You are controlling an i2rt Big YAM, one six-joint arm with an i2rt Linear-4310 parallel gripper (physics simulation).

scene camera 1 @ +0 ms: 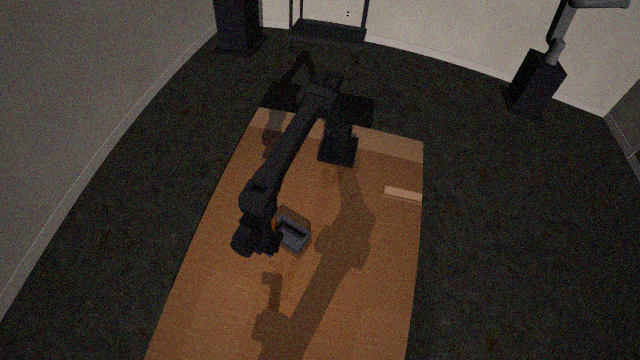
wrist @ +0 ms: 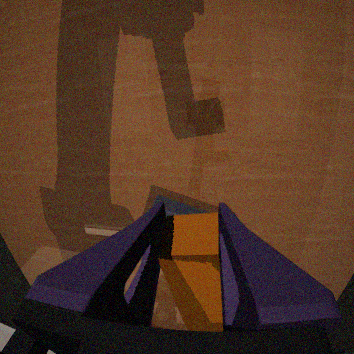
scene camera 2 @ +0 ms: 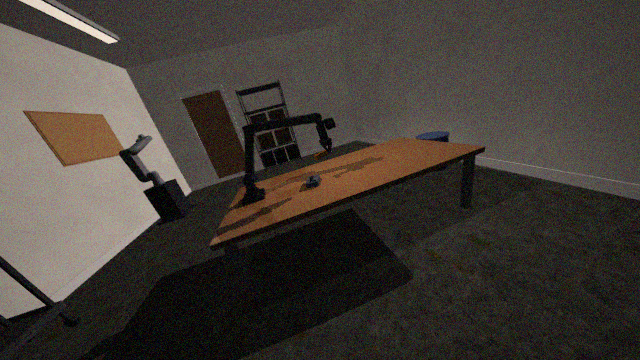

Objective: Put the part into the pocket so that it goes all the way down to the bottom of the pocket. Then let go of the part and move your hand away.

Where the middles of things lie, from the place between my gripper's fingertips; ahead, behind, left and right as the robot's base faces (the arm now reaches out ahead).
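There's an orange L-shaped part (wrist: 188,256) that's 20 mm to the right of my hand, 60 mm behind it and 10 mm above it. I can also see a grey-blue pocket block (scene camera 1: 295,237), and that one's 170 mm behind my hand, 20 mm to the left of it and 180 mm below it.
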